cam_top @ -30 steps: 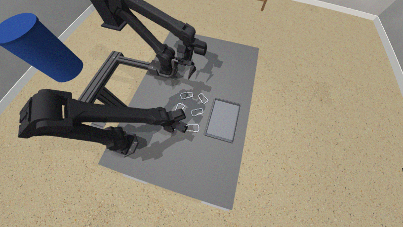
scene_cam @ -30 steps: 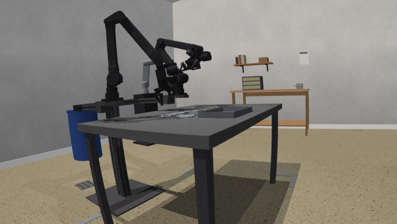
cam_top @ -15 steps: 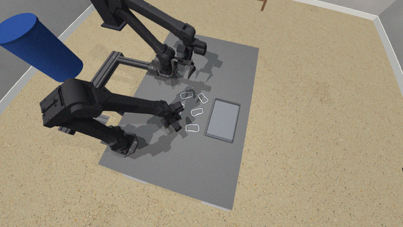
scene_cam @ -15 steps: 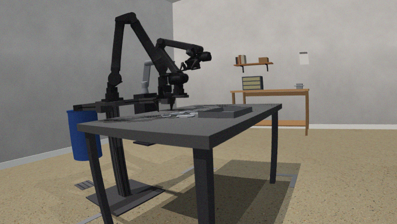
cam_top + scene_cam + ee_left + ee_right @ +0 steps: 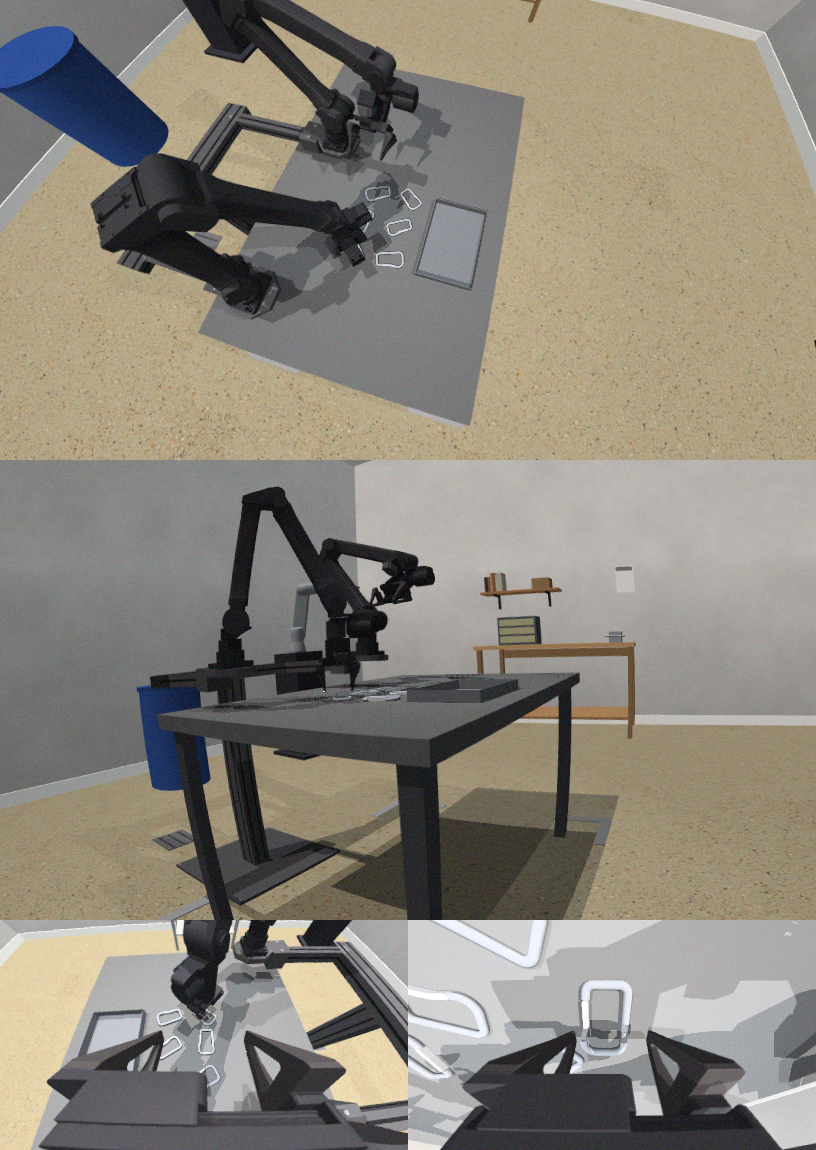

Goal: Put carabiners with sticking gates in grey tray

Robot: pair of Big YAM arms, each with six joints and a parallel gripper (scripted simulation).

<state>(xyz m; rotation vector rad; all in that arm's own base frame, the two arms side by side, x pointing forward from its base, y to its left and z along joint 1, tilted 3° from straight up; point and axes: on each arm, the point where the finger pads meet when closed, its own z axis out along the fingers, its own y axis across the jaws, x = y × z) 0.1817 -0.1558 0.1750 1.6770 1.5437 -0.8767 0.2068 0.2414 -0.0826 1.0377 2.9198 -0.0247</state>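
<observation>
Right now the grey tray is 340 mm ahead of my right hand, 150 mm to the left of it and 20 mm below it.
</observation>
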